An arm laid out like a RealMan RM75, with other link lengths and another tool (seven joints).
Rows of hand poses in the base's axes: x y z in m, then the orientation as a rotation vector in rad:
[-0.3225 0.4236 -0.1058 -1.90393 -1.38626 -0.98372]
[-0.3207 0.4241 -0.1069 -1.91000 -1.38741 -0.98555]
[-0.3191 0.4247 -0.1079 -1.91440 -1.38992 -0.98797]
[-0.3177 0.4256 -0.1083 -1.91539 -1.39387 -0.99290]
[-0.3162 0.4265 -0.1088 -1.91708 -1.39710 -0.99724]
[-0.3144 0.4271 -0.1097 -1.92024 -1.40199 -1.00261]
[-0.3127 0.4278 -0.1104 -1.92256 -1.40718 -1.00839]
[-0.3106 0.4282 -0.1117 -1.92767 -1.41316 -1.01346]
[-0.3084 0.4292 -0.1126 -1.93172 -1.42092 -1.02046]
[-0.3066 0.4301 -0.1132 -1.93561 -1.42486 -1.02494]
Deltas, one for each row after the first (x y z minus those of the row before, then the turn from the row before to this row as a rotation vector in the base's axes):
[0.0018 0.0005 -0.0011 -0.00435 -0.00204 -0.00391]
[0.0016 0.0006 -0.0010 -0.00397 -0.00299 -0.00257]
[0.0014 0.0009 -0.0004 -0.00220 -0.00524 -0.00077]
[0.0015 0.0009 -0.0005 -0.00233 -0.00454 -0.00128]
[0.0018 0.0006 -0.0009 -0.00411 -0.00605 -0.00192]
[0.0017 0.0007 -0.0007 -0.00369 -0.00643 -0.00143]
[0.0021 0.0004 -0.0013 -0.00608 -0.00639 -0.00265]
[0.0022 0.0010 -0.0009 -0.00618 -0.00847 -0.00198]
[0.0018 0.0009 -0.0006 -0.00417 -0.00503 -0.00244]

